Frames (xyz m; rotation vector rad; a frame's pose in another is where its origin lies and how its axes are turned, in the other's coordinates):
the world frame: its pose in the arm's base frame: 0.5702 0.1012 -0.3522 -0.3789 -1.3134 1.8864
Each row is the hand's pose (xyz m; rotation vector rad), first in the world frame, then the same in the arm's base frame.
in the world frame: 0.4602 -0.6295 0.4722 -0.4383 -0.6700 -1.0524
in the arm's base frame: 0.2484 0.2301 0.4909 0.6972 -1.8417 0.8165
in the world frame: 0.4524 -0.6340 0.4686 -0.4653 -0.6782 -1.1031
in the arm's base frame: 0.2576 0.2273 0.4920 0.7198 -1.8453 0.7512
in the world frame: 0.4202 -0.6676 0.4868 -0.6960 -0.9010 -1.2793
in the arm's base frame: 0.2814 0.1966 0.5234 0.9215 -2.0216 0.4122
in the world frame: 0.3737 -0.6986 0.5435 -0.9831 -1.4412 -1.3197
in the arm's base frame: 0.2889 0.1298 0.5660 1.3481 -2.3434 0.0293
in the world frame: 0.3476 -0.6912 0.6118 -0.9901 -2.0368 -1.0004
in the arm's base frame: 0.2594 0.0647 0.5832 -1.7648 2.4866 -0.0388
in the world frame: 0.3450 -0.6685 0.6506 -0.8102 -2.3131 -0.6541
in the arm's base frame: 0.2267 0.0340 0.5788 -1.7095 2.1341 -0.2705
